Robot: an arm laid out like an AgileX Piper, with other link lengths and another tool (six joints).
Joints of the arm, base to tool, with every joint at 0 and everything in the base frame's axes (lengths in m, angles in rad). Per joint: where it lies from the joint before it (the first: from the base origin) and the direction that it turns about. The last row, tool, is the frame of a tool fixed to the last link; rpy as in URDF.
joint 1: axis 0 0 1 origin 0 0 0.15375
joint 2: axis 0 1 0 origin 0 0 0
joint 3: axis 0 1 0 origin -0.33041 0 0.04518
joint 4: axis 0.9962 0 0.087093 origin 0.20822 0 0.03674
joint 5: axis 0 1 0 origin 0 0 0
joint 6: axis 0.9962 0 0.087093 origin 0.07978 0 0.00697
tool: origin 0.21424 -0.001 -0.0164 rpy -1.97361 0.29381 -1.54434
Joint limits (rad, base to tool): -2.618..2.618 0..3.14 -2.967..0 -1.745..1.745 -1.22..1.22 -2.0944..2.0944
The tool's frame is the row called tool.
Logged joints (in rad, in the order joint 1, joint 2, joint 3, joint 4, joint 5, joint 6), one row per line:
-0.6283, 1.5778, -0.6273, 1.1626, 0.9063, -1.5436
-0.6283, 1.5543, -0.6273, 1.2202, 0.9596, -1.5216
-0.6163, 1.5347, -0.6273, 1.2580, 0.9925, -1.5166
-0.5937, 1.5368, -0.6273, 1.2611, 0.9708, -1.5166
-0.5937, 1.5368, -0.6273, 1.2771, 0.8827, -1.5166
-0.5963, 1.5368, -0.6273, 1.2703, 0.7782, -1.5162
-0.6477, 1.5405, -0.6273, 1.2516, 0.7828, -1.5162
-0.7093, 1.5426, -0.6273, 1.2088, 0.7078, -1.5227
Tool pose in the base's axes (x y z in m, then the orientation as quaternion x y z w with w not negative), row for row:
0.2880, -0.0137, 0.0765, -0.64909, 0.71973, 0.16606, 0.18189
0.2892, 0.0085, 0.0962, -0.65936, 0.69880, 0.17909, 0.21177
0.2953, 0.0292, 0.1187, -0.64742, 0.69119, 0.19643, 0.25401
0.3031, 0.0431, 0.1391, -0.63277, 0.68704, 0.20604, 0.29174
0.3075, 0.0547, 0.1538, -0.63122, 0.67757, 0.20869, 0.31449
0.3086, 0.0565, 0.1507, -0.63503, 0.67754, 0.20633, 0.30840
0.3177, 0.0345, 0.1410, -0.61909, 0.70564, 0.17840, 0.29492
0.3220, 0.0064, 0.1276, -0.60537, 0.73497, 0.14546, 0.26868
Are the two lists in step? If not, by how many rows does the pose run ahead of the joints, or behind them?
The pose runs 2 rows behind the joints: the pose in row i belongs to the joints in row i - 2.
